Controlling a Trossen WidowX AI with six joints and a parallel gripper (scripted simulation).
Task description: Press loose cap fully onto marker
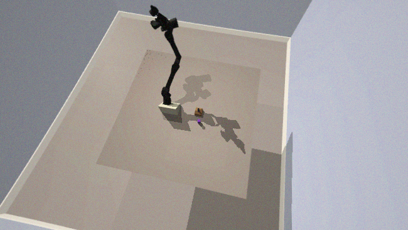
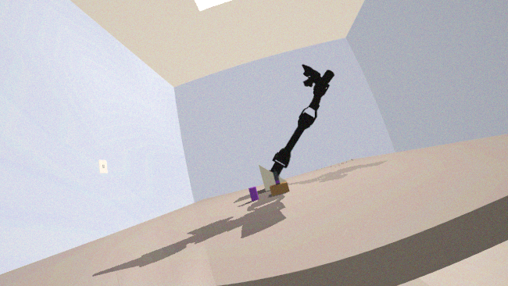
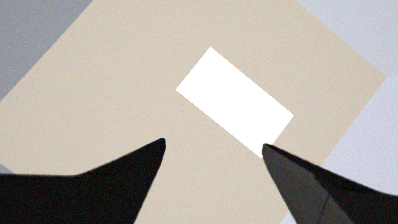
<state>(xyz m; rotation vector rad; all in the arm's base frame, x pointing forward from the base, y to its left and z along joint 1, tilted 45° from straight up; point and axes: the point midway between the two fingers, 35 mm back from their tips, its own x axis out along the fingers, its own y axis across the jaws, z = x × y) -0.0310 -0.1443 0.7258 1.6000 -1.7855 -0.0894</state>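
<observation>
The purple cap lies 450 mm ahead of my gripper tip, 460 mm to the right of it and 690 mm below it. Also, from my gripper tip: holder block (420 mm ahead, 360 mm to the right, 700 mm below).
</observation>
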